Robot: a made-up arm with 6 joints.
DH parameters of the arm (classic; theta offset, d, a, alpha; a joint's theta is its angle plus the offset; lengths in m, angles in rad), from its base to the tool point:
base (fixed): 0.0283 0 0.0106 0
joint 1: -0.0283 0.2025 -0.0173 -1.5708
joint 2: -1.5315 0 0.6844 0
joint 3: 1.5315 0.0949 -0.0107 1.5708
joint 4: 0 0.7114 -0.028 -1.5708
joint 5: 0 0.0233 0.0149 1.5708
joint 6: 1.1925 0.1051 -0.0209 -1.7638
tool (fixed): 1.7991 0.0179 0 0
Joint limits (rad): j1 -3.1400..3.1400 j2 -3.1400..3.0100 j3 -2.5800..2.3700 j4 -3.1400..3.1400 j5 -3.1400..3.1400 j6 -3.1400..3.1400
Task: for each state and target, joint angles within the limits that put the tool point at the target. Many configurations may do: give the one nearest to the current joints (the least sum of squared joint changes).
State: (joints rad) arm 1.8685 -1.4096 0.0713 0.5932 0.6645 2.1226
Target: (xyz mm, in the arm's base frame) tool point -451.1 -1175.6 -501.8
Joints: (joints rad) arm 1.3114 -1.9490 -0.3512 0.6389 0.7508 2.1436
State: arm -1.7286 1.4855 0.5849 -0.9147 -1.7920 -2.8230
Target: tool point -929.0 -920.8 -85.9
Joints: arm -2.5402 1.4535 0.6973 -0.9062 -1.8553 -2.8126
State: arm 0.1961 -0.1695 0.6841 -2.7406 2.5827 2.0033
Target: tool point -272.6 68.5 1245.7
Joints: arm 0.0969 -0.8255 1.1949 -2.7335 2.7009 2.0306
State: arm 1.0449 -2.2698 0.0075 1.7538 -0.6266 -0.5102
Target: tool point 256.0 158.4 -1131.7
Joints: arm 0.6239 -3.0300 -0.6413 1.6822 -0.7735 -0.5350
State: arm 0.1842 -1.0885 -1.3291 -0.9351 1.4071 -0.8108
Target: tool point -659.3 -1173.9 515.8
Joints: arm 1.0986 -1.0410 -0.6724 -0.9361 1.2194 -0.8069
